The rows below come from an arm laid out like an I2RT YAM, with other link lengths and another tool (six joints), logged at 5 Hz.
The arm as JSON. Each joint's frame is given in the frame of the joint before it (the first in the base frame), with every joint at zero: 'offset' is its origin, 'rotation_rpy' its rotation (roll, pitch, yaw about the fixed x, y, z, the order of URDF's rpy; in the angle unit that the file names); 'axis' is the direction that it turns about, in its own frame. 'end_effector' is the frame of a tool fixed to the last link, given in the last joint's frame.
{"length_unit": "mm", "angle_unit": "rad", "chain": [
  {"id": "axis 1", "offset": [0.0, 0.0, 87.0], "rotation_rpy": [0.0, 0.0, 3.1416], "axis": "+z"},
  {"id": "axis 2", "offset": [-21.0, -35.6, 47.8], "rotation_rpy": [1.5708, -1.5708, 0.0], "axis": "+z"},
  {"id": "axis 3", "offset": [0.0, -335.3, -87.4], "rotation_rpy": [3.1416, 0.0, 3.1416], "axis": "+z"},
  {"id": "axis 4", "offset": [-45.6, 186.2, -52.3], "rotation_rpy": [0.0, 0.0, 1.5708], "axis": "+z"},
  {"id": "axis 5", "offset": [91.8, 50.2, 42.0], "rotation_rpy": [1.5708, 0.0, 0.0], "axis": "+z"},
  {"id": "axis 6", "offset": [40.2, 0.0, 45.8], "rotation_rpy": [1.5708, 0.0, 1.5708], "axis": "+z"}
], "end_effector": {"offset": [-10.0, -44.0, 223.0], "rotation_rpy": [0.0, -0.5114, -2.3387]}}
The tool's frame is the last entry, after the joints.
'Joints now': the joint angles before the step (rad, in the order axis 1, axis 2, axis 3, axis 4, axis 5, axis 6). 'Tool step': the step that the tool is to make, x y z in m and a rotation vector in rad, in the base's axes. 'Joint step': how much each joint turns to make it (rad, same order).
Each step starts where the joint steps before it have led.
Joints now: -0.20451 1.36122 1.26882 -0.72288 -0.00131 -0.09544
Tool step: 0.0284 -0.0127 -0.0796 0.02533 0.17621 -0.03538
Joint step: 0.00840 0.21752 0.00195 0.03735 0.03505 0.02803
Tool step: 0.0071 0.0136 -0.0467 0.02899 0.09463 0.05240
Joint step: 0.01284 0.10486 -0.01648 0.02348 -0.02912 -0.02881
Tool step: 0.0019 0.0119 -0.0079 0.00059 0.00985 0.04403
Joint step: 0.01810 0.01118 -0.01779 0.01915 -0.01085 -0.02358
